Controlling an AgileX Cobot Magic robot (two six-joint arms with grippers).
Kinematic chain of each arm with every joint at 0, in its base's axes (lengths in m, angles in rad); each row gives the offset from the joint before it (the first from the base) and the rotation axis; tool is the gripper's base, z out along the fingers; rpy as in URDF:
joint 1: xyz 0 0 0.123 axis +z
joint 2: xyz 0 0 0 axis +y
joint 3: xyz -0.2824 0 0.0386 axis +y
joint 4: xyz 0.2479 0 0.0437 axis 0.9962 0 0.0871
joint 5: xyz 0 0 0 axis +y
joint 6: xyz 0.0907 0 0.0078 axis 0.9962 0 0.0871
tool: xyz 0 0 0 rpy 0 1.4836 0
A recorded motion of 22 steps. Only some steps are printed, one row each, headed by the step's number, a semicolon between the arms.
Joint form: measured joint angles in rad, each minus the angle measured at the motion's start. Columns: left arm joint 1, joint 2, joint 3, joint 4, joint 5, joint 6; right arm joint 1, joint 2, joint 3, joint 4, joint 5, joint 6.
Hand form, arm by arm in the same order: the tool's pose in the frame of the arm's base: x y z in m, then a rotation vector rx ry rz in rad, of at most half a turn. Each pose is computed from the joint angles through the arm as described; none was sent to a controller.
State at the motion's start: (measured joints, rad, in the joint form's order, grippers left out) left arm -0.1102 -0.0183 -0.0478 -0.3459 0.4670 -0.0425; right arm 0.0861 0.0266 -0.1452 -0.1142 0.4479 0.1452
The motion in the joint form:
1: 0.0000 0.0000 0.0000 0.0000 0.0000 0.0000; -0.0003 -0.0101 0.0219 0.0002 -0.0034 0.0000
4: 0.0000 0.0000 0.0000 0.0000 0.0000 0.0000; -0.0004 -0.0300 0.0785 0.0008 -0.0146 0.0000
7: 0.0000 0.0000 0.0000 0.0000 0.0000 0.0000; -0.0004 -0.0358 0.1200 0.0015 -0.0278 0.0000
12: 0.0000 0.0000 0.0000 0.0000 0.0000 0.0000; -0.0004 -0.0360 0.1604 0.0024 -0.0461 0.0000
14: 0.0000 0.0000 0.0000 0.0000 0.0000 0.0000; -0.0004 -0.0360 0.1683 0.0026 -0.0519 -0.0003
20: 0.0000 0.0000 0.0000 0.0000 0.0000 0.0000; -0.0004 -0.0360 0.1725 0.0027 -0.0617 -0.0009
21: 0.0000 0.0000 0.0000 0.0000 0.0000 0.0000; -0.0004 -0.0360 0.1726 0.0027 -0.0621 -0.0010
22: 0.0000 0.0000 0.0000 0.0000 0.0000 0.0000; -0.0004 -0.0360 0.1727 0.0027 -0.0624 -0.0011
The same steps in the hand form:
1: 0.0458 -0.0191 0.1906 -0.1216 1.8788 -0.4626; 0.0484 -0.0003 0.2137 -0.0050 1.8187 0.0461
4: 0.0458 -0.0191 0.1906 -0.1216 1.8788 -0.4626; 0.0494 -0.0001 0.1969 -0.0069 1.8443 0.0456
7: 0.0458 -0.0191 0.1906 -0.1216 1.8788 -0.4626; 0.0506 0.0001 0.1845 -0.0089 1.8668 0.0456
12: 0.0458 -0.0191 0.1906 -0.1216 1.8788 -0.4626; 0.0519 0.0005 0.1726 -0.0112 1.8889 0.0462
14: 0.0458 -0.0191 0.1906 -0.1216 1.8788 -0.4626; 0.0522 0.0005 0.1705 -0.0121 1.8910 0.0465
20: 0.0458 -0.0191 0.1906 -0.1216 1.8788 -0.4626; 0.0525 0.0007 0.1699 -0.0135 1.8855 0.0472
21: 0.0458 -0.0191 0.1906 -0.1216 1.8788 -0.4626; 0.0525 0.0007 0.1699 -0.0136 1.8852 0.0472
22: 0.0458 -0.0191 0.1906 -0.1216 1.8788 -0.4626; 0.0525 0.0007 0.1699 -0.0137 1.8850 0.0471

